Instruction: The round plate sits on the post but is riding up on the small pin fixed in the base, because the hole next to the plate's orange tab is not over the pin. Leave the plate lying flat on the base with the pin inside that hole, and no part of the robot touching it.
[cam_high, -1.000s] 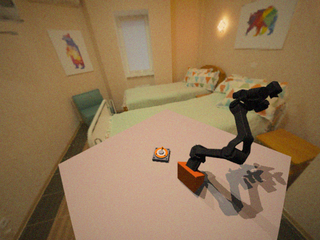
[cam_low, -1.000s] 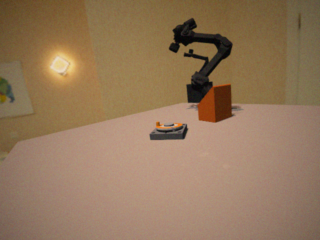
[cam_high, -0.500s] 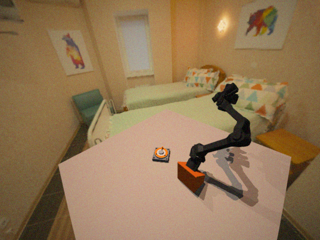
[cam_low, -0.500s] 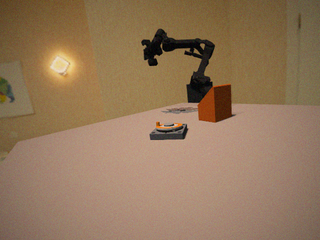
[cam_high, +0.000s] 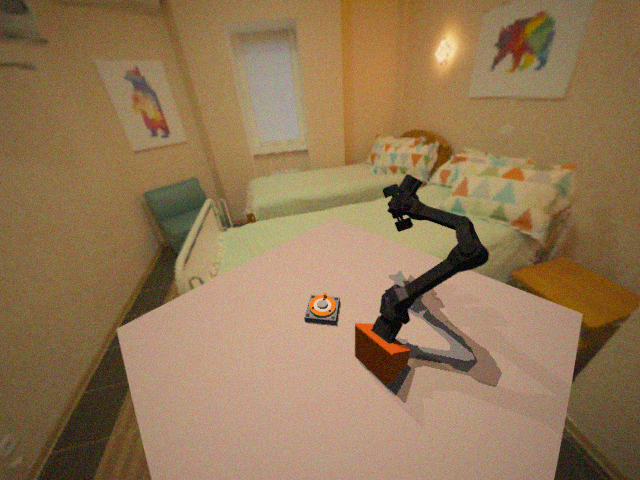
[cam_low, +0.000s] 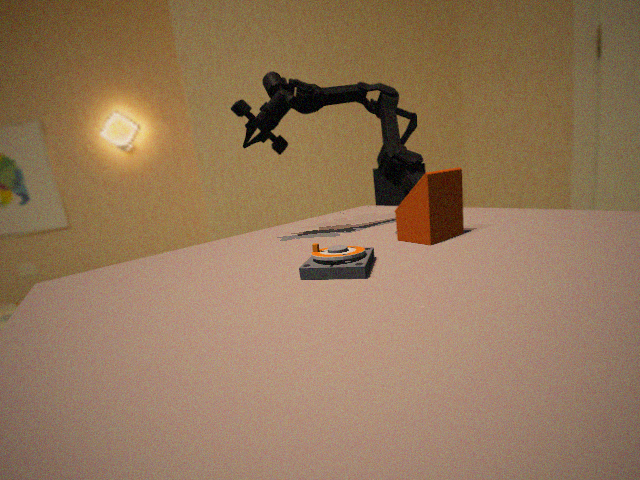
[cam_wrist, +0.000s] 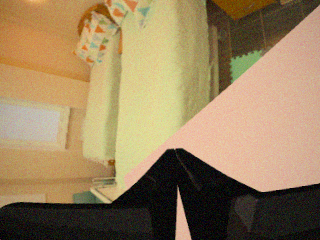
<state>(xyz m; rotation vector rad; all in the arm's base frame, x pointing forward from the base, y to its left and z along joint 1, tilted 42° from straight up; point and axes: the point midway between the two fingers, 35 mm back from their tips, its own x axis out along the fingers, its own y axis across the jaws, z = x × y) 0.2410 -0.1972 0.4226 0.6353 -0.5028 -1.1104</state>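
My gripper tip is now 6 cm short of the round plate, 42 cm to the right of it and 26 cm above it. From my gripper tip the other things lie so: base 4 cm ahead, 44 cm to the left, 27 cm below.
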